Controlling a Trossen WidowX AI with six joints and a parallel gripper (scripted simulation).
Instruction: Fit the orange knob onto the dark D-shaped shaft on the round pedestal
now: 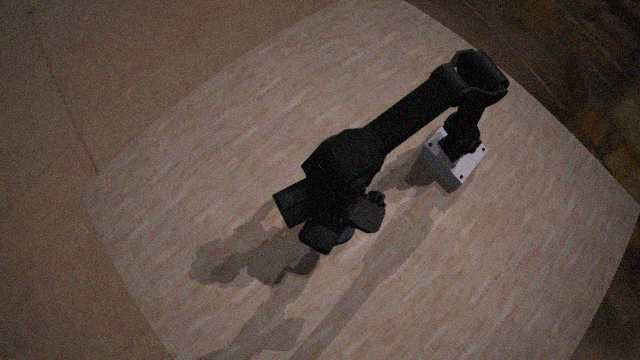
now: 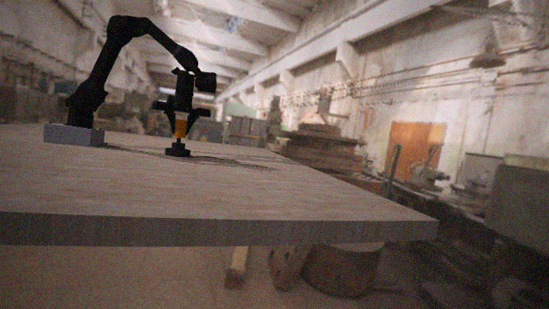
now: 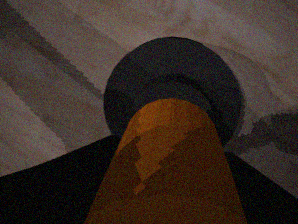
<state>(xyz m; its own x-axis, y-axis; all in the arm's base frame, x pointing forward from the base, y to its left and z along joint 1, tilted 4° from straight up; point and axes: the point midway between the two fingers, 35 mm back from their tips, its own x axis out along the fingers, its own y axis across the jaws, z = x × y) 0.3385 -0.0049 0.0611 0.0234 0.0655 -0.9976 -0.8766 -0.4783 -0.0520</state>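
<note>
Right now my gripper tip is 2 cm below the orange knob. The rest, counted from my gripper tip: dark pedestal (4 cm below).
</note>
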